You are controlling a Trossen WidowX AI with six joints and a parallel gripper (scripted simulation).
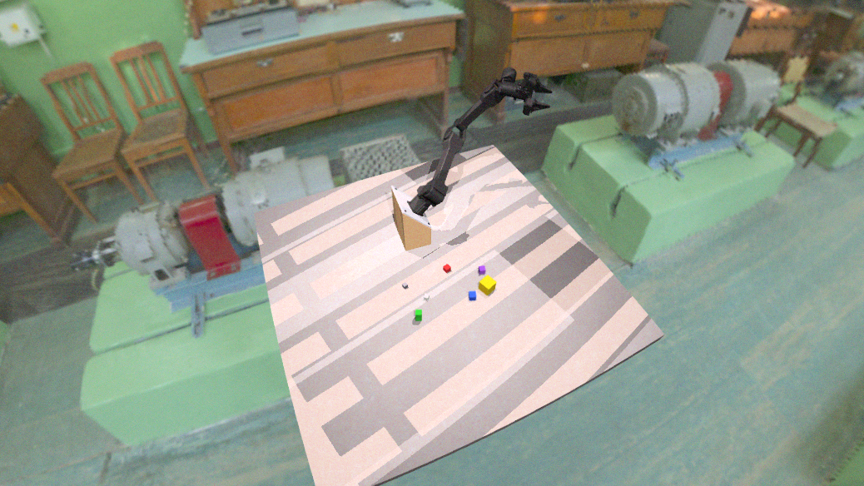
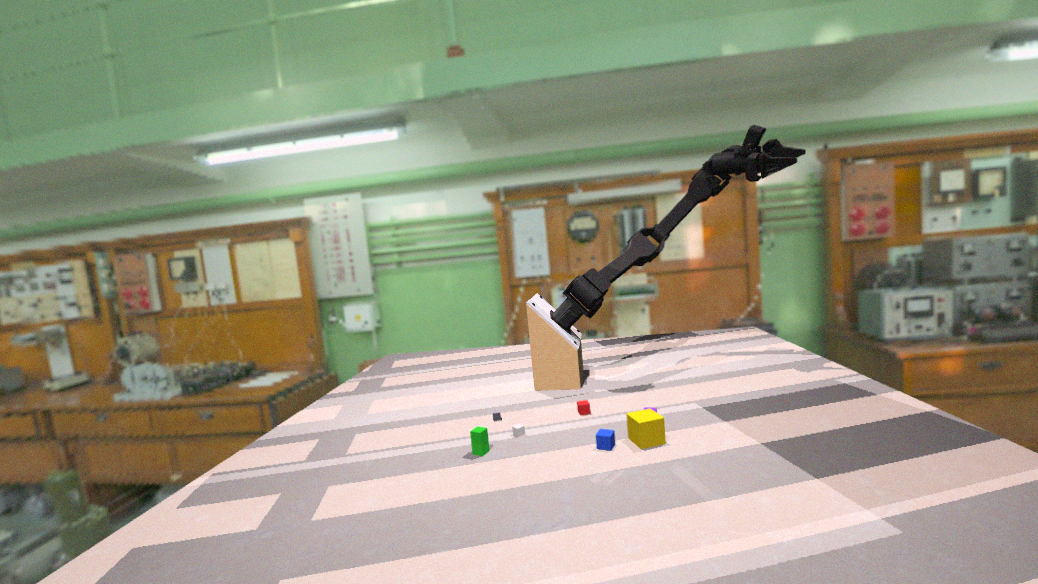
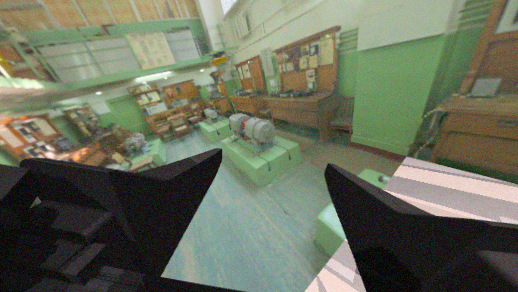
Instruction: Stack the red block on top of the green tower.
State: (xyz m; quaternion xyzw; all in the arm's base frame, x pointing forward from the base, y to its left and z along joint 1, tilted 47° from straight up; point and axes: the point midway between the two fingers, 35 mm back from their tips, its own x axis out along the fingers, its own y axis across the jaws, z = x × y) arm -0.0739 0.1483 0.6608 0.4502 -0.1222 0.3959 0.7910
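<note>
Right now the red block is 58 cm to the right of my gripper tip, 49 cm below it and 23 cm ahead of it. Round my gripper tip: blue cube: 56 cm to the right, 49 cm below, 39 cm ahead; purple cube: 49 cm below, 46 cm to the right, 30 cm ahead; yellow cube: 49 cm to the right, 48 cm below, 38 cm ahead.
</note>
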